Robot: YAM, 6 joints.
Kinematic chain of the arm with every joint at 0, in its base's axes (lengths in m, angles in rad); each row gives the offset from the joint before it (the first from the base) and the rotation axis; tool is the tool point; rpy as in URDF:
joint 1: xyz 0 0 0.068 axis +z
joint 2: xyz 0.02 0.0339 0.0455 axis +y
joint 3: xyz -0.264 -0.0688 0 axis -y
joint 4: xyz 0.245 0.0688 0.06 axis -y
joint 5: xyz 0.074 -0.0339 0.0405 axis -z
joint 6: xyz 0.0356 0 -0.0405 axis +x
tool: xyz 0 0 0 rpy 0 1.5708 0
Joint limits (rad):
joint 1: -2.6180..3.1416
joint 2: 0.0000..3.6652
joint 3: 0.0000..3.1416
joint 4: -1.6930..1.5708
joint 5: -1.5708..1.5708
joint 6: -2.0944..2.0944
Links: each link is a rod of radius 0.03 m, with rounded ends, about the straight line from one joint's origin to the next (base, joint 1, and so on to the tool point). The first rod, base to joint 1, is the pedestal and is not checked.
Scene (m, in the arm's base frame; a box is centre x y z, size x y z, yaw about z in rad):
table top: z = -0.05
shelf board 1: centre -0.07 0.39 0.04 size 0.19 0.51 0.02 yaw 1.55
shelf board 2: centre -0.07 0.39 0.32 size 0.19 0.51 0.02 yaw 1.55
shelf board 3: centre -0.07 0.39 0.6 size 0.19 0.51 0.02 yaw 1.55
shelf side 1: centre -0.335 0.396 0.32 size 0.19 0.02 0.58 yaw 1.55
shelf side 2: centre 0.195 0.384 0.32 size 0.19 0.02 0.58 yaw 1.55
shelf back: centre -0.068 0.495 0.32 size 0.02 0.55 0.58 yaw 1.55
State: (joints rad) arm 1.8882 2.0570 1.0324 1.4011 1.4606 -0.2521
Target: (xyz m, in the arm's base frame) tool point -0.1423 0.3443 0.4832
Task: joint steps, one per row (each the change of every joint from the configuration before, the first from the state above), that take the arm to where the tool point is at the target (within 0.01 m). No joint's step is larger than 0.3 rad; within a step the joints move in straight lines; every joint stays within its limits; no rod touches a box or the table.
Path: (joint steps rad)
1: 0.1049 -0.1971 -0.2538 0.0566 0.0367 0.0000
2: 0.1050 -0.1970 -0.2538 0.0565 0.0368 0.0000
3: 0.1049 -0.1971 -0.2538 0.0566 0.0367 0.0000
4: 0.0419 -0.0212 0.2500 -0.0258 -0.0385 0.0000
5: 0.0419 -0.0213 0.2500 -0.0258 -0.0385 0.0000
6: 0.0419 -0.0212 0.2500 -0.0258 -0.0384 0.0000
7: 0.0419 -0.0212 0.2501 -0.0258 -0.0385 0.0000
8: -0.1579 0.2305 0.2403 -0.0925 -0.0591 0.0000
9: -0.1578 0.2305 0.2403 -0.0924 -0.0590 0.0000

